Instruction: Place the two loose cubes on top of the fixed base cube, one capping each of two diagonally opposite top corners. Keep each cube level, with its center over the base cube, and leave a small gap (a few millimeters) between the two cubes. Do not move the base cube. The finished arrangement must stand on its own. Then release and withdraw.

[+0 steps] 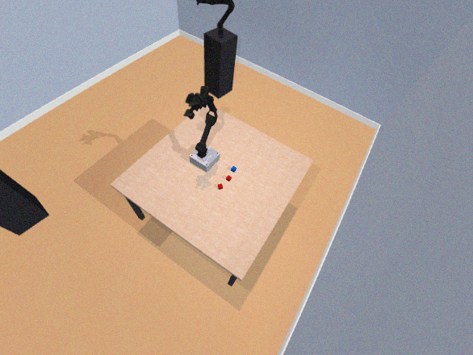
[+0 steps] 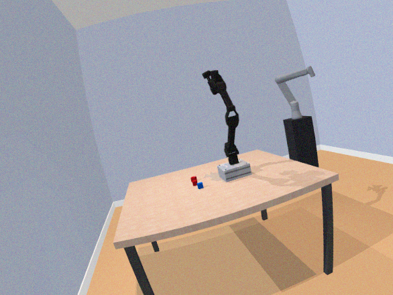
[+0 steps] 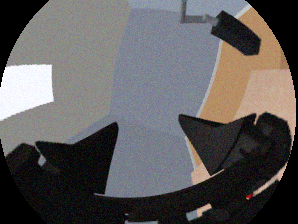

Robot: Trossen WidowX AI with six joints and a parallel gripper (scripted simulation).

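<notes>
My gripper tip is 23 cm short of the blue cube, 28 cm to the right of it and 70 cm above it. Also, from my gripper tip: red cube 27 cm ahead, 18 cm to the left, 70 cm below.
</notes>
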